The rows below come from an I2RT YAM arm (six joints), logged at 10 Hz.
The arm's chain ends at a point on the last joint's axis. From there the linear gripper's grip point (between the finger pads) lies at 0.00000 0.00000 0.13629 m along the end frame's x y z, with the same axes.
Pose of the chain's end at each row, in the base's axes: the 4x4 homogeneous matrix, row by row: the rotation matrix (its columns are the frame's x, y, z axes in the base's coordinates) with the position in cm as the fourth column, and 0 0 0 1 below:
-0.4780 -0.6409 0.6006 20.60; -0.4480 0.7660 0.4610 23.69; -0.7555 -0.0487 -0.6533 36.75; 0 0 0 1
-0.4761 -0.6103 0.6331 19.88; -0.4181 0.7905 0.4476 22.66; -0.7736 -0.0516 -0.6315 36.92; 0 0 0 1
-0.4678 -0.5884 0.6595 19.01; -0.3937 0.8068 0.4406 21.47; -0.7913 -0.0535 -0.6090 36.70; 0 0 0 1
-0.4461 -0.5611 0.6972 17.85; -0.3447 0.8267 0.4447 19.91; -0.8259 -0.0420 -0.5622 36.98; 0 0 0 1
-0.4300 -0.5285 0.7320 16.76; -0.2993 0.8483 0.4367 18.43; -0.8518 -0.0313 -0.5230 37.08; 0 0 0 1
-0.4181 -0.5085 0.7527 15.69; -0.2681 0.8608 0.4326 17.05; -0.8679 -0.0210 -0.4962 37.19; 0 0 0 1
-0.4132 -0.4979 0.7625 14.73; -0.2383 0.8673 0.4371 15.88; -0.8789 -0.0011 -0.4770 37.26; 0 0 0 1
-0.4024 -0.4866 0.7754 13.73; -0.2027 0.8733 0.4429 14.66; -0.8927 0.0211 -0.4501 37.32; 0 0 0 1
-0.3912 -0.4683 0.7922 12.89; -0.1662 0.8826 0.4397 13.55; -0.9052 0.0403 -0.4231 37.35; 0 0 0 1
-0.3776 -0.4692 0.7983 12.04; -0.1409 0.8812 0.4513 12.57; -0.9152 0.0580 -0.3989 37.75; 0 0 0 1
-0.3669 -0.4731 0.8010 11.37; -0.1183 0.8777 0.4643 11.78; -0.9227 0.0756 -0.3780 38.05; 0 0 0 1
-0.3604 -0.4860 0.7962 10.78; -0.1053 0.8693 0.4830 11.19; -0.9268 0.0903 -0.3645 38.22; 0 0 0 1
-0.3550 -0.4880 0.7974 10.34; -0.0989 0.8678 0.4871 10.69; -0.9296 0.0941 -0.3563 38.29; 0 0 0 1
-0.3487 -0.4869 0.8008 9.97; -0.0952 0.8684 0.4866 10.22; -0.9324 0.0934 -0.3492 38.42; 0 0 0 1
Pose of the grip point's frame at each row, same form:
-0.4780 -0.6409 0.6006 28.79; -0.4480 0.7660 0.4610 29.97; -0.7555 -0.0487 -0.6533 27.85; 0 0 0 1
-0.4761 -0.6103 0.6331 28.51; -0.4181 0.7905 0.4476 28.76; -0.7736 -0.0516 -0.6315 28.31; 0 0 0 1
-0.4678 -0.5884 0.6595 28.00; -0.3937 0.8068 0.4406 27.47; -0.7913 -0.0535 -0.6090 28.40; 0 0 0 1
-0.4461 -0.5611 0.6972 27.35; -0.3447 0.8267 0.4447 25.97; -0.8259 -0.0420 -0.5622 29.32; 0 0 0 1
-0.4300 -0.5285 0.7320 26.74; -0.2993 0.8483 0.4367 24.38; -0.8518 -0.0313 -0.5230 29.95; 0 0 0 1
-0.4181 -0.5085 0.7527 25.95; -0.2681 0.8608 0.4326 22.95; -0.8679 -0.0210 -0.4962 30.43; 0 0 0 1
-0.4132 -0.4979 0.7625 25.12; -0.2383 0.8673 0.4371 21.84; -0.8789 -0.0011 -0.4770 30.76; 0 0 0 1
-0.4024 -0.4866 0.7754 24.30; -0.2027 0.8733 0.4429 20.70; -0.8927 0.0211 -0.4501 31.19; 0 0 0 1
-0.3912 -0.4683 0.7922 23.69; -0.1662 0.8826 0.4397 19.54; -0.9052 0.0403 -0.4231 31.58; 0 0 0 1
-0.3776 -0.4692 0.7983 22.92; -0.1409 0.8812 0.4513 18.72; -0.9152 0.0580 -0.3989 32.31; 0 0 0 1
-0.3669 -0.4731 0.8010 22.29; -0.1183 0.8777 0.4643 18.11; -0.9227 0.0756 -0.3780 32.90; 0 0 0 1
-0.3604 -0.4860 0.7962 21.63; -0.1053 0.8693 0.4830 17.77; -0.9268 0.0903 -0.3645 33.25; 0 0 0 1
-0.3550 -0.4880 0.7974 21.21; -0.0989 0.8678 0.4871 17.33; -0.9296 0.0941 -0.3563 33.43; 0 0 0 1
-0.3487 -0.4869 0.8008 20.88; -0.0952 0.8684 0.4866 16.85; -0.9324 0.0934 -0.3492 33.66; 0 0 0 1

